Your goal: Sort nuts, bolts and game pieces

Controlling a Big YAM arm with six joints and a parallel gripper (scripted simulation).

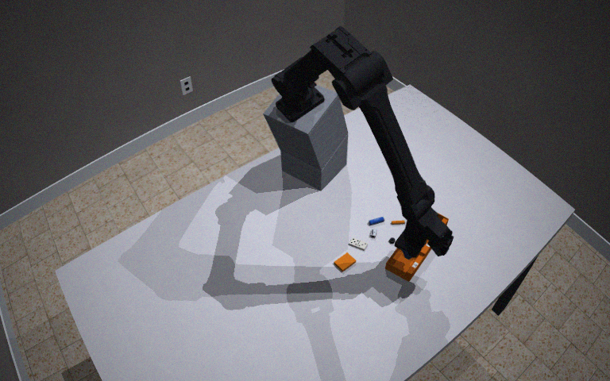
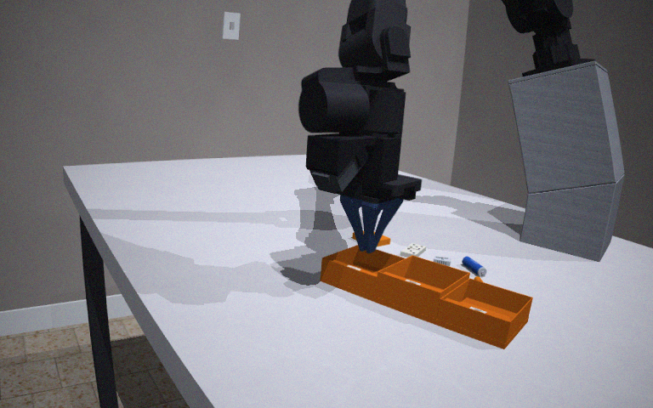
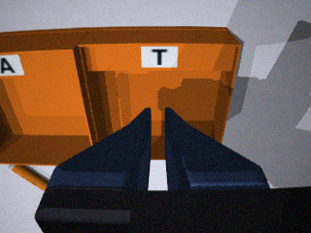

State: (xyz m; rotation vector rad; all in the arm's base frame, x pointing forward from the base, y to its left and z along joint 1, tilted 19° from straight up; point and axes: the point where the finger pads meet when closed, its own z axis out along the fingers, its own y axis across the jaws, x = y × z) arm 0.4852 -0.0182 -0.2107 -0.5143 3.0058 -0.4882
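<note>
My hand is 30 mm past the orange three-part bin row, 80 mm to the right of it and 30 mm above it. Round my hand: small silver metal piece 150 mm behind, 10 mm to the right, 40 mm below; black fastener 90 mm behind, 20 mm to the left, 50 mm below; white domino 140 mm behind, 60 mm to the right, 50 mm below.
</note>
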